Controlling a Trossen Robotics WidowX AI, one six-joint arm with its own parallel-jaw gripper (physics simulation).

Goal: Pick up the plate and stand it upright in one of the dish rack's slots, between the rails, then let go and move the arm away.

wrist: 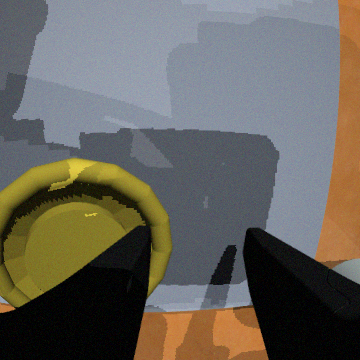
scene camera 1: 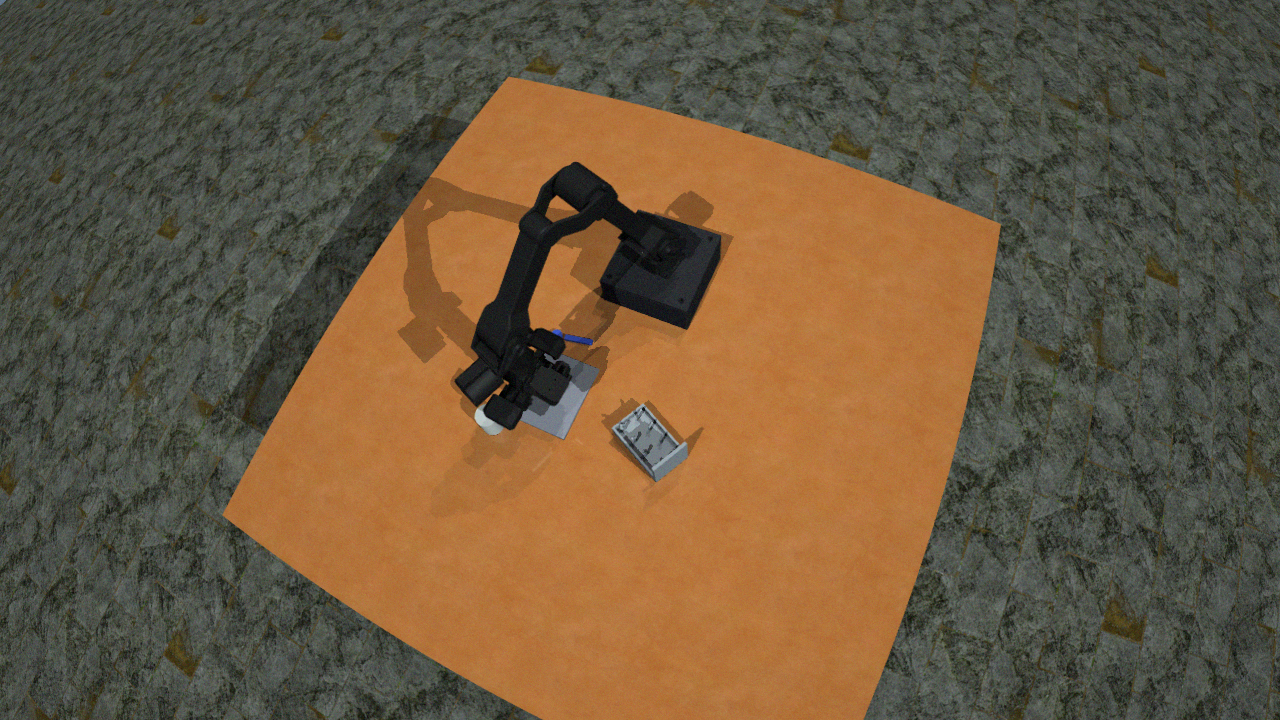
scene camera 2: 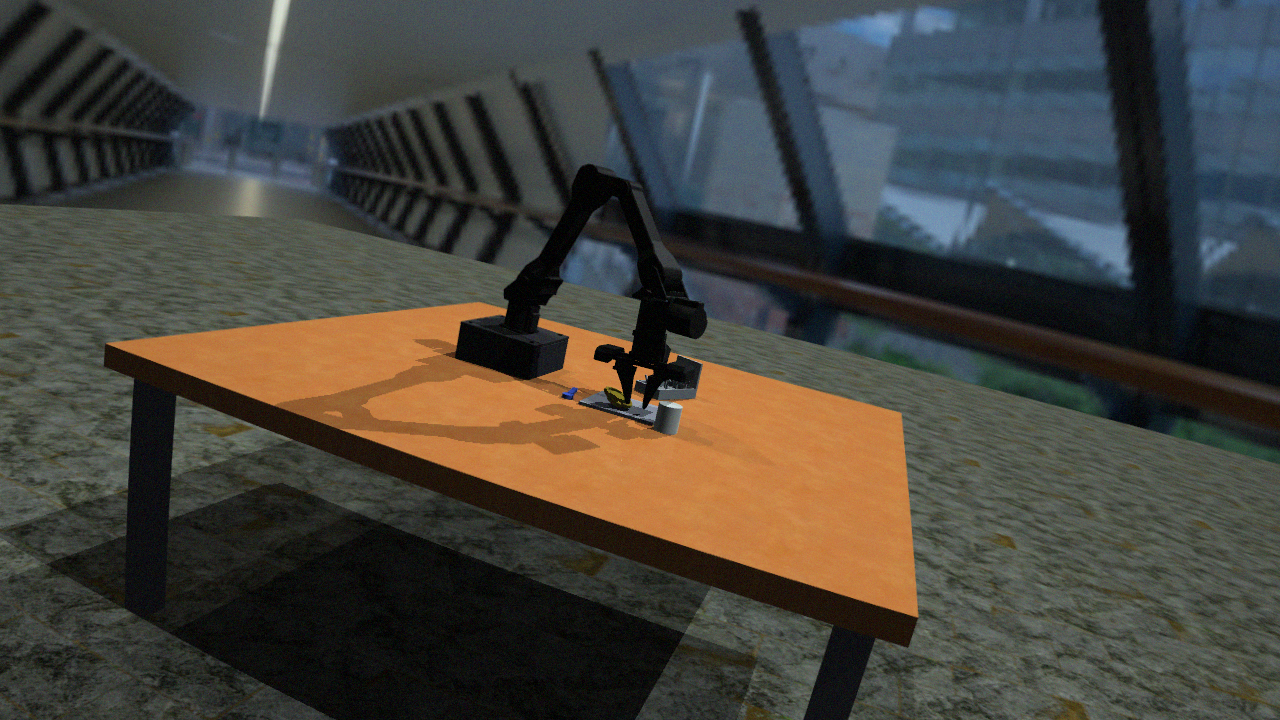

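Observation:
The yellow round plate is on the grey mat and looks tilted in scene camera 2. In the wrist view it is at the lower left, partly covered by the left finger. My gripper is partly open, fingers pointing down low over the mat, with nothing held between them. The left fingertip overlaps the plate's right rim in the wrist view; whether they touch is unclear. The arm hides the plate in scene camera 1. The grey dish rack stands apart from the mat, with small dark posts inside.
The grey square mat lies under the gripper. A white cylinder stands close beside the mat, near the right finger. A small blue object lies near the mat, toward the arm's base.

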